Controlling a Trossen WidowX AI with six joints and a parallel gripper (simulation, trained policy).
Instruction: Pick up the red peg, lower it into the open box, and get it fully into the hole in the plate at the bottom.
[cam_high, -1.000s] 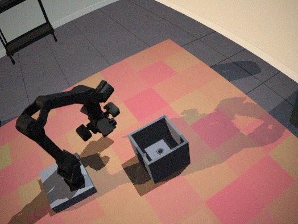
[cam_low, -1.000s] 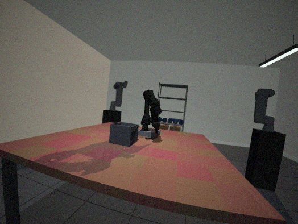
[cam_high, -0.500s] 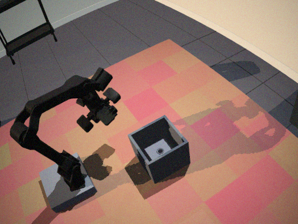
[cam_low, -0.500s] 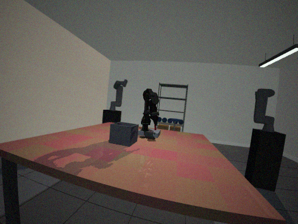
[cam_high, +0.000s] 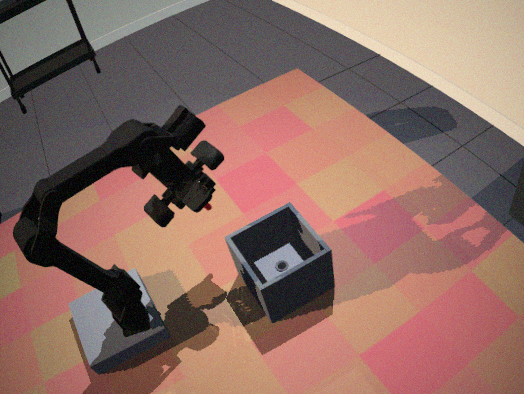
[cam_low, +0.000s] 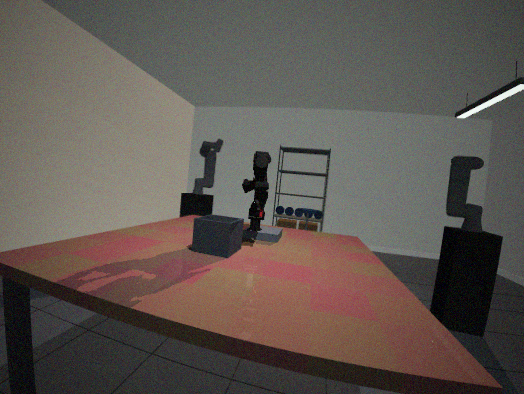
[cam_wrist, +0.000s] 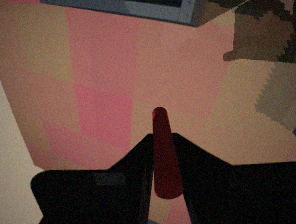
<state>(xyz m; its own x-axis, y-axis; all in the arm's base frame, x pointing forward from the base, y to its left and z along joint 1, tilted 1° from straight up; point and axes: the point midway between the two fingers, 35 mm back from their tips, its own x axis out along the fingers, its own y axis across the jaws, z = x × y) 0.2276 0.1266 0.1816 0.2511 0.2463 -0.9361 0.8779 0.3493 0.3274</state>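
Right now the plate is 140 mm to the right of my gripper tip, 140 mm below it and 110 mm ahead of it. From my gripper tip the other things lie so: red peg: 10 mm above.
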